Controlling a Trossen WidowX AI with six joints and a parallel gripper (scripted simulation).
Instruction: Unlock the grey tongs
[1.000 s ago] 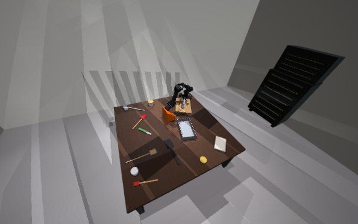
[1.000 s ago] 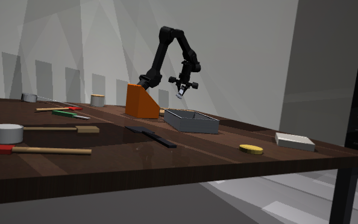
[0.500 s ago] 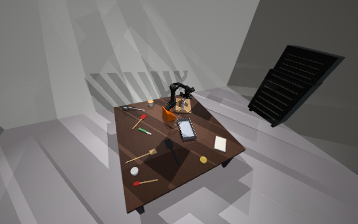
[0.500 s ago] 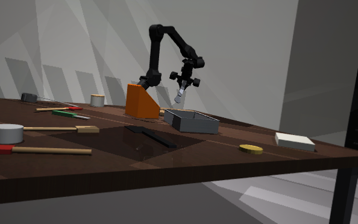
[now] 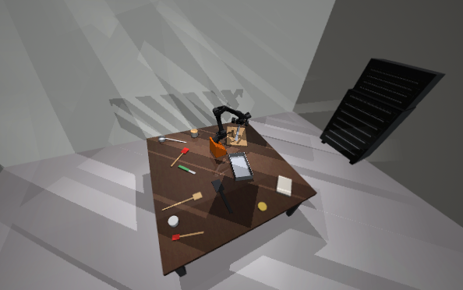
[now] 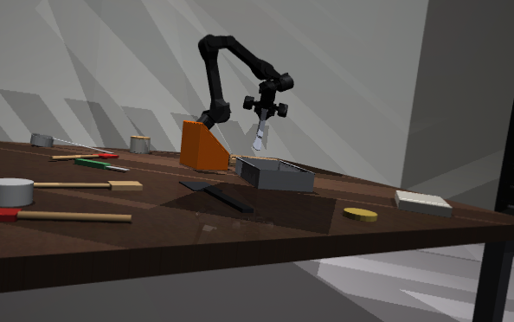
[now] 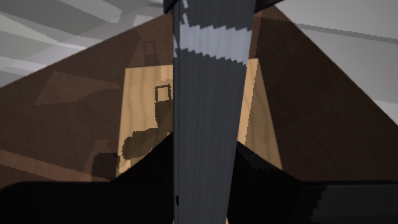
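Right now my gripper tip is 1 cm past the wooden board and 19 cm above it. Round my gripper tip: black spatula (64 cm ahead, 49 cm to the right, 19 cm below); then white block (80 cm ahead, 5 cm to the left, 18 cm below); then roasting tin (45 cm ahead, 21 cm to the right, 17 cm below).
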